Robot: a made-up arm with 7 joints. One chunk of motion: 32 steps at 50 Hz.
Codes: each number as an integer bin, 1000 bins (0 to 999) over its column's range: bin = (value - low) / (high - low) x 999, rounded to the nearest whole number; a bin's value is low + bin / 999 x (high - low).
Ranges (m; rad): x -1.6..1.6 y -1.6..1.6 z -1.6..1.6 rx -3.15..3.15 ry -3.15..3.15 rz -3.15..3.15
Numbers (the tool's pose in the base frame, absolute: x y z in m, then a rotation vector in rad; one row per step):
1: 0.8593 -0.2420 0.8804 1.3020 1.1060 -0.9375
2: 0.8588 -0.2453 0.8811 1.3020 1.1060 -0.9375
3: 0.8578 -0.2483 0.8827 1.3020 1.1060 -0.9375
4: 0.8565 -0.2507 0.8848 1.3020 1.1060 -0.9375
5: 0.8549 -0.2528 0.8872 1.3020 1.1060 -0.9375
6: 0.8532 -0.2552 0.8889 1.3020 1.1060 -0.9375
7: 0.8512 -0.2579 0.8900 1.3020 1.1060 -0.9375
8: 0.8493 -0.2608 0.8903 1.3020 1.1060 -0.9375
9: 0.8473 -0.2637 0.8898 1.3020 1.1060 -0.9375
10: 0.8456 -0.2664 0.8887 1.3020 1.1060 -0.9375
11: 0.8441 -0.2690 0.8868 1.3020 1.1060 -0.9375
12: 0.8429 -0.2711 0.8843 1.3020 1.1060 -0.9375
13: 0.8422 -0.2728 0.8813 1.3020 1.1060 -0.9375
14: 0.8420 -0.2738 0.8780 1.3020 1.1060 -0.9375
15: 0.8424 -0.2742 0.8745 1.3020 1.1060 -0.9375
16: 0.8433 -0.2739 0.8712 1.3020 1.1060 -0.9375
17: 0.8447 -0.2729 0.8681 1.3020 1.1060 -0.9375
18: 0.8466 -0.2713 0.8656 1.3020 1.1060 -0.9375
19: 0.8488 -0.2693 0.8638 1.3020 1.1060 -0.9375
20: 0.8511 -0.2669 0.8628 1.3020 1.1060 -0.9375
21: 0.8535 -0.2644 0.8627 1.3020 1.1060 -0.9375
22: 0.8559 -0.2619 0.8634 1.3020 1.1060 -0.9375
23: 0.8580 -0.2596 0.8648 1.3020 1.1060 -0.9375
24: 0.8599 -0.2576 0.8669 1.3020 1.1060 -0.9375
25: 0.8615 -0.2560 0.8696 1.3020 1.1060 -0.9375
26: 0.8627 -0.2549 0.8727 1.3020 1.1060 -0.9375
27: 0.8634 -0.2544 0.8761 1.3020 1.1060 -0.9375
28: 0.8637 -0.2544 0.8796 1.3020 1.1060 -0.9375
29: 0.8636 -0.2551 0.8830 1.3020 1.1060 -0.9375
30: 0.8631 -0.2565 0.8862 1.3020 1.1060 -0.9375
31: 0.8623 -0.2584 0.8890 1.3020 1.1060 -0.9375
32: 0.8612 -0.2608 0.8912 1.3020 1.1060 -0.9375
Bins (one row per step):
1: 768 424 774 706 675 351
2: 768 423 775 706 675 351
3: 767 422 775 706 675 351
4: 767 421 776 706 675 351
5: 766 421 776 706 675 351
6: 766 420 777 706 675 351
7: 765 419 777 706 675 351
8: 765 418 777 706 675 351
9: 764 417 777 706 675 351
10: 763 416 777 706 675 351
11: 763 416 776 706 675 351
12: 763 415 776 706 675 351
13: 762 414 775 706 675 351
14: 762 414 774 706 675 351
15: 762 414 773 706 675 351
16: 763 414 771 706 675 351
17: 763 414 771 706 675 351
18: 764 415 770 706 675 351
19: 764 415 769 706 675 351
20: 765 416 769 706 675 351
21: 766 417 769 706 675 351
22: 767 418 769 706 675 351
23: 767 418 769 706 675 351
24: 768 419 770 706 675 351
25: 768 420 771 706 675 351
26: 769 420 772 706 675 351
27: 769 420 773 706 675 351
28: 769 420 774 706 675 351
29: 769 420 775 706 675 351
30: 769 419 776 706 675 351
31: 769 419 777 706 675 351
32: 768 418 778 706 675 351

